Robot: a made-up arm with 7 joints. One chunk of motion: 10 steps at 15 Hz.
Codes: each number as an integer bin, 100 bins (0 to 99) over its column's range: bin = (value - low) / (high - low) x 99, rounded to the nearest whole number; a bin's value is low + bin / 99 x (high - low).
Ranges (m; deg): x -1.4..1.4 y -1.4..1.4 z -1.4..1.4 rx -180..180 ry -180..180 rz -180..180
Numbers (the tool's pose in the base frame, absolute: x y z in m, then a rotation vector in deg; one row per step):
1: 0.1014 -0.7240 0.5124 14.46 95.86 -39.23
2: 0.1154 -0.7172 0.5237 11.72 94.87 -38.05
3: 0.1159 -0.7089 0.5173 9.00 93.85 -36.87
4: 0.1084 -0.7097 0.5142 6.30 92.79 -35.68
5: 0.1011 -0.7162 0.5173 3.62 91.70 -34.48
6: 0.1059 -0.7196 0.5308 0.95 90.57 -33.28
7: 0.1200 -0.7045 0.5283 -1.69 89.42 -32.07
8: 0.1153 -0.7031 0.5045 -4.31 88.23 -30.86
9: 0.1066 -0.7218 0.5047 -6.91 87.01 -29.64
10: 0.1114 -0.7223 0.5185 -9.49 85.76 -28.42
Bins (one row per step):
1: 53 24 68 53 76 39
2: 54 24 68 53 76 39
3: 54 24 68 52 75 39
4: 53 24 68 51 75 40
5: 53 24 68 50 75 40
6: 53 24 68 50 74 40
7: 54 25 68 49 74 41
8: 54 25 67 48 74 41
9: 53 24 67 48 73 41
10: 53 24 68 47 73 42

